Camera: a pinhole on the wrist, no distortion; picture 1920 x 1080 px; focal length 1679.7 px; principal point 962.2 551.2 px. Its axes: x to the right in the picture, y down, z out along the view. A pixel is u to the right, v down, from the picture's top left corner.
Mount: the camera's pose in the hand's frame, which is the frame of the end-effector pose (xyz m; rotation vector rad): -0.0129 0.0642 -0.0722 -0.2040 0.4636 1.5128
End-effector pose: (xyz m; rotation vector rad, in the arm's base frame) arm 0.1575 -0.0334 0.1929 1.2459 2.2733 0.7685
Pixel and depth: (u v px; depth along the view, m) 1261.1 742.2 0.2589
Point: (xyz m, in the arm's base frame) 0.3775 0.0996 0.2229
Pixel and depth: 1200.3 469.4 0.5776
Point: 0.5802 0.3323 0.1181
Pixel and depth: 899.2 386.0 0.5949
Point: 0.5407 0.3357 0.0156
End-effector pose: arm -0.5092 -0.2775 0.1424 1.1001 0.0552 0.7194
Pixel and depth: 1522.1 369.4 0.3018
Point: -0.5375 -0.2890 0.4646
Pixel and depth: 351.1 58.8 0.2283
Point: -0.4175 -0.3308 0.3091
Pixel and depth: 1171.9 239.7 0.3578
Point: -0.4630 -0.3268 0.4852
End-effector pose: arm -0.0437 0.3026 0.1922 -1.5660 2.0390 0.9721
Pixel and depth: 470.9 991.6 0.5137
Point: -0.2138 0.7033 -0.0483
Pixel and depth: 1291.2 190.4 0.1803
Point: -0.2265 0.3378 0.1563
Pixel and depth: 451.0 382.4 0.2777
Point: -0.1779 0.4244 0.0376
